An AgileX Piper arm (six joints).
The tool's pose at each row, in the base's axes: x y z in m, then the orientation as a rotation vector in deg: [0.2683 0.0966 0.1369 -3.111 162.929 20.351]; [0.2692 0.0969 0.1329 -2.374 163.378 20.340]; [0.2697 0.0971 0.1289 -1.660 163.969 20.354]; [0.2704 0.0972 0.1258 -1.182 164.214 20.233]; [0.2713 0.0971 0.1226 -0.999 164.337 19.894]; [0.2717 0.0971 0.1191 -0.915 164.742 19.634]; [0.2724 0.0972 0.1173 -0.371 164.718 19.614]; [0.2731 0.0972 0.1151 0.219 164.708 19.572]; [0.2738 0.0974 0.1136 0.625 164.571 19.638]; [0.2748 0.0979 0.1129 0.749 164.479 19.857]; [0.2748 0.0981 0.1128 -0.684 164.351 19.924]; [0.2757 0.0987 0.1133 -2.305 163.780 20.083]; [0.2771 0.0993 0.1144 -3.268 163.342 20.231]
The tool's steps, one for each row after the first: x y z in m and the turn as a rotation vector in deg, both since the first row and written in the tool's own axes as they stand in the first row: [0.0002 -0.0007 0.0040 0.108 0.368 0.553]; [0.0008 -0.0015 0.0080 0.205 0.884 1.108]; [0.0010 -0.0022 0.0111 0.349 1.070 1.446]; [0.0010 -0.0031 0.0142 0.604 1.142 1.548]; [0.0016 -0.0040 0.0176 0.813 1.510 1.625]; [0.0014 -0.0043 0.0195 0.876 1.437 1.986]; [0.0014 -0.0049 0.0217 0.960 1.373 2.378]; [0.0011 -0.0051 0.0234 0.945 1.211 2.643]; [0.0003 -0.0049 0.0244 0.802 1.131 2.740]; [0.0004 -0.0047 0.0246 0.614 1.131 1.765]; [-0.0006 -0.0041 0.0245 0.316 0.733 0.621]; [-0.0023 -0.0033 0.0240 0.095 0.411 -0.068]
